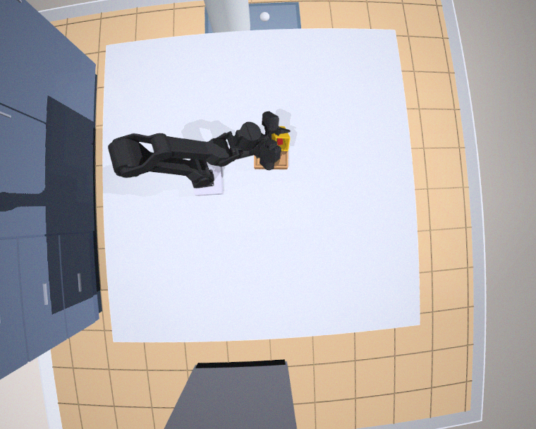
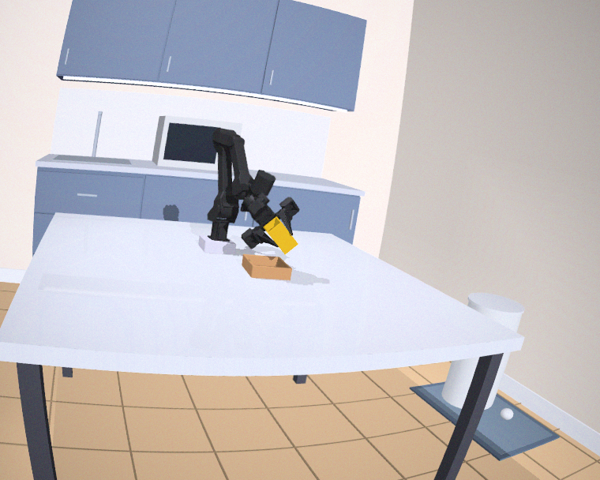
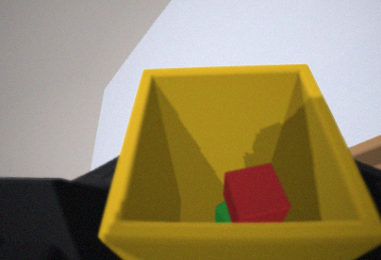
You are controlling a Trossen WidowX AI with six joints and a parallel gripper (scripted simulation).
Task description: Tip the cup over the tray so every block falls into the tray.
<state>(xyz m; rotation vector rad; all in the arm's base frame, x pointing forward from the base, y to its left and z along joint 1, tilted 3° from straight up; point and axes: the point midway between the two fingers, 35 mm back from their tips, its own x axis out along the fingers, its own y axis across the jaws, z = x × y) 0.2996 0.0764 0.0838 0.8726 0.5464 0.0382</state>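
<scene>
Right now my gripper tip is 30 mm past the yellow square cup, 20 mm to the right of it and 10 mm above it. The rest, counted from my gripper tip: red block 30 mm behind, 10 mm to the right.
</scene>
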